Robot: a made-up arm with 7 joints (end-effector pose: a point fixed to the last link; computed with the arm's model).
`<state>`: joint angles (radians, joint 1 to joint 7).
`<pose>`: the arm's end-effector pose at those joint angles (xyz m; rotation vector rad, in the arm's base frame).
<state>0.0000 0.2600 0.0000 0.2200 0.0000 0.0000 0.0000</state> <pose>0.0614 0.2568 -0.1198 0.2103 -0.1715 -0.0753</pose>
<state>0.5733 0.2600 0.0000 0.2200 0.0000 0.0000 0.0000</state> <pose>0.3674 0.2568 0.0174 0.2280 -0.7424 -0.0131</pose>
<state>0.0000 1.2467 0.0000 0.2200 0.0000 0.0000 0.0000</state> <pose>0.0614 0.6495 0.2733 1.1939 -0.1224 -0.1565</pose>
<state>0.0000 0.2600 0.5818 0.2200 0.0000 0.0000 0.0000</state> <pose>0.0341 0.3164 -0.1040 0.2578 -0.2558 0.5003</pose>
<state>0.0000 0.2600 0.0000 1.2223 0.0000 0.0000 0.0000</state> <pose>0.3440 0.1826 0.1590 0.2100 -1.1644 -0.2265</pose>
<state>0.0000 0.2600 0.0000 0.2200 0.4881 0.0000 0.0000</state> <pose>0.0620 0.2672 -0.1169 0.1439 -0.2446 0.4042</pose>
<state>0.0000 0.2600 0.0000 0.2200 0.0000 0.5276 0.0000</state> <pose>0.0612 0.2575 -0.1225 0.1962 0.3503 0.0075</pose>
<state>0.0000 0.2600 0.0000 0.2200 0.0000 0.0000 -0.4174</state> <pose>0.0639 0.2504 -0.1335 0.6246 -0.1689 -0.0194</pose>
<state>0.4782 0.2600 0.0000 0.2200 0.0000 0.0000 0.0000</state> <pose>0.3229 0.2568 -0.0172 0.2258 -0.6477 -0.0237</pose>
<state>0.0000 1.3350 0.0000 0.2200 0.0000 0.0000 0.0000</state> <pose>0.0614 0.6622 0.3235 1.2819 -0.1164 -0.1632</pose>
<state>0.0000 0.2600 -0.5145 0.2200 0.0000 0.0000 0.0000</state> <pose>0.0536 0.1995 -0.1350 0.1582 -0.0887 -0.5821</pose>
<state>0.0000 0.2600 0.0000 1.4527 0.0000 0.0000 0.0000</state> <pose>0.3593 0.1581 0.2512 0.2046 -1.3928 -0.2601</pose>
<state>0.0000 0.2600 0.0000 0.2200 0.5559 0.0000 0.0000</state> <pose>0.0617 0.2686 -0.1166 0.1341 -0.2542 0.4709</pose>
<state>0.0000 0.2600 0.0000 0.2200 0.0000 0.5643 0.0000</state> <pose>0.0611 0.2576 -0.1227 0.1949 0.3866 0.0134</pose>
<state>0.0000 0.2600 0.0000 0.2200 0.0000 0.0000 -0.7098</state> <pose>0.0662 0.2495 -0.1440 0.9146 -0.1639 0.0216</pose>
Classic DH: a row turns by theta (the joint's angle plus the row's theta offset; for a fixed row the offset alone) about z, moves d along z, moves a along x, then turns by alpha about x. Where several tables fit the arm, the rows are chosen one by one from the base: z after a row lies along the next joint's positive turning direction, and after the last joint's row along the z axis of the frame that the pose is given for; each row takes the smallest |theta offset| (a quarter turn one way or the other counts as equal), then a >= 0, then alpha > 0; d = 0 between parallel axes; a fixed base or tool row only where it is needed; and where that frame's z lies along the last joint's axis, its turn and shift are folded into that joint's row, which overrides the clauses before.
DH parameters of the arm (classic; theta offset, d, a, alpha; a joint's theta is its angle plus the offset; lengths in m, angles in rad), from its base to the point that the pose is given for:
base (fixed): 0 0.468 -0.0184 1.5708
joint 1: -1.5708 -0.0876 0.0261 -1.5708
joint 2: 1.5708 -0.0368 0.0043 -1.5708
joint 3: 1.5708 -0.1841 0.0054 -1.5708
joint 4: 0 -0.0215 -0.01 1.5708
joint 5: 0 -0.4191 -0.0158 1.5708
joint 6: -1.5708 0.0164 0.0289 -1.5708
joint 7: -1.5174 -0.0043 -0.0246 1.6124
tool (fixed): -1.6163 0.0276 0 0

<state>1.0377 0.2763 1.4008 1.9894 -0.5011 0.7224 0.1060</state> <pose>-0.0834 0.4391 0.5266 0.8247 -1.5685 1.6263</pose>
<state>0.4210 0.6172 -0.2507 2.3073 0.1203 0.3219 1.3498</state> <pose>0.1906 0.0144 0.6344 -0.4464 -1.2288 -2.0701</pose>
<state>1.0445 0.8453 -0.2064 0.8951 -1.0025 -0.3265 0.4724</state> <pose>0.4251 0.3659 0.5462 1.3157 -0.8401 -1.3090</pose>
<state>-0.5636 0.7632 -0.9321 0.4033 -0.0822 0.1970 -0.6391</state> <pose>-0.2448 0.3801 -0.0352 0.8301 0.3732 -1.3971</pose>
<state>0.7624 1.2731 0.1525 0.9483 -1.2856 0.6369 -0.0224</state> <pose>0.2665 0.5093 0.6073 2.2326 0.0263 0.0036</pose>
